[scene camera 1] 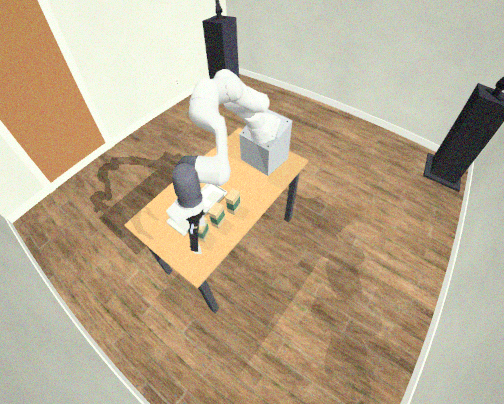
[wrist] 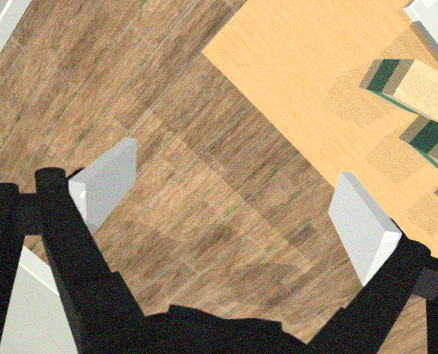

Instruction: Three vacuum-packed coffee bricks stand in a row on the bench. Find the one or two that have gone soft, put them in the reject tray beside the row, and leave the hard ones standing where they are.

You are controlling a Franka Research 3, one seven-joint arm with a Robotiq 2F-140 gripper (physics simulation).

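Three coffee bricks with tan tops and green bands stand upright in a row on the bench: the near brick [scene camera 1: 203, 231] [wrist: 417, 86], partly hidden by the gripper in the scene view, the middle brick [scene camera 1: 217, 215] [wrist: 426, 137] and the far brick [scene camera 1: 233, 201]. Their softness cannot be told by look. The white reject tray [scene camera 1: 213, 194] [wrist: 429, 16] lies beside the row, partly behind the arm. My gripper [scene camera 1: 196, 239] [wrist: 235, 176] is open and empty, near the row's near end. In the wrist view, floor shows between its fingers and the bricks are beyond the right finger.
The wooden bench [scene camera 1: 260, 190] [wrist: 280, 60] has its near corner and long edge close to the gripper. A grey box [scene camera 1: 257, 157] stands at the arm's base on the far end. Dark tall stands [scene camera 1: 221, 45] [scene camera 1: 462, 135] are on the floor away from the bench.
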